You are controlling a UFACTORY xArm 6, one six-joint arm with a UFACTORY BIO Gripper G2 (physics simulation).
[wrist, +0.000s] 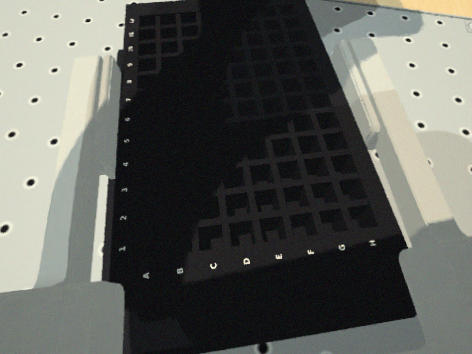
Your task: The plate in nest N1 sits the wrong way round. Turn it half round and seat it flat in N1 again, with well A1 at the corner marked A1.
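Observation:
The black well plate (300, 165) fills the middle of the wrist view, upright with its wells up and much of it in shadow. Its letters A to H run along the near edge and its numbers up the left edge. Well A1 lies at the near left corner, in deep shadow. My gripper (235, 95) is shut on the plate, with one pale finger along each long side. Nest N1 and the corner mark A1 cannot be made out; the dark area below the near edge is too dark to separate. I cannot tell the plate's height above the nest.
A pale deck (30, 160) with rows of round holes lies around the plate on both sides. A wood-coloured surface (440, 7) shows at the far right corner. Shadows fall on the deck at the right and far right.

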